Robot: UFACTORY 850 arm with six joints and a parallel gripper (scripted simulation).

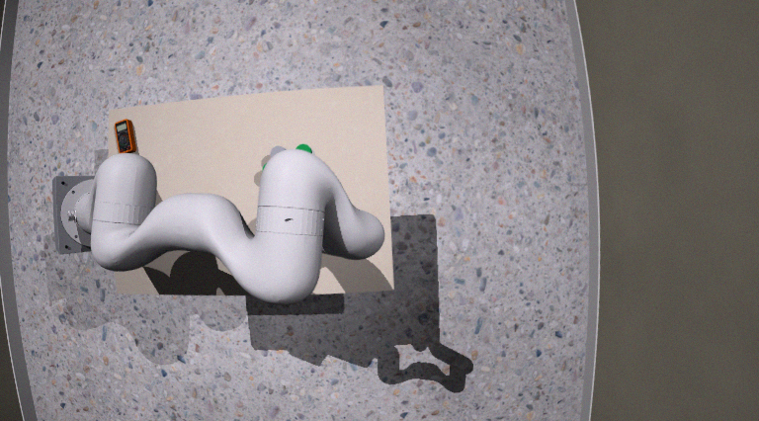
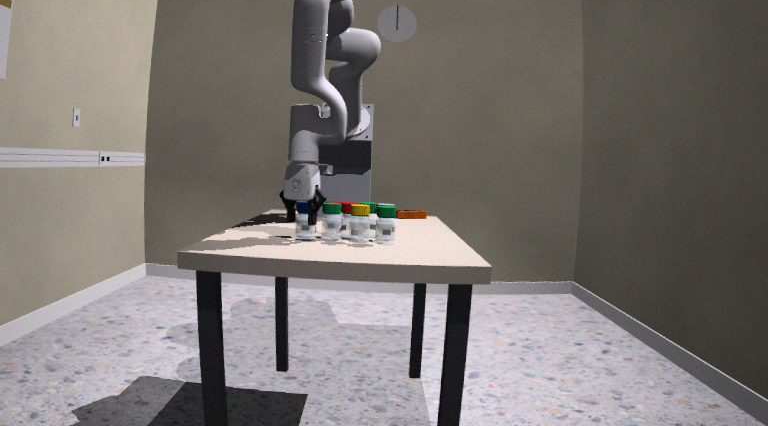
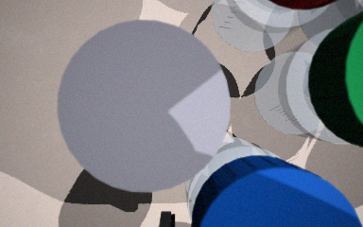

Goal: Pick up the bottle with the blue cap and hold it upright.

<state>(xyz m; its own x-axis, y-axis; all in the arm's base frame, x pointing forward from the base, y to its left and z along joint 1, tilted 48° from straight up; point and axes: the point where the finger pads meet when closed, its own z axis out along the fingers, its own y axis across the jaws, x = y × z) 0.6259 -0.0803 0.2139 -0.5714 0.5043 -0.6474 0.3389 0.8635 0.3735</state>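
The blue-capped bottle is 20 mm behind my hand, 10 mm to the left of it and 10 mm below it. From my hand the other things lie so: yellow-capped bottle: 160 mm to the left, 20 mm behind, 10 mm below.
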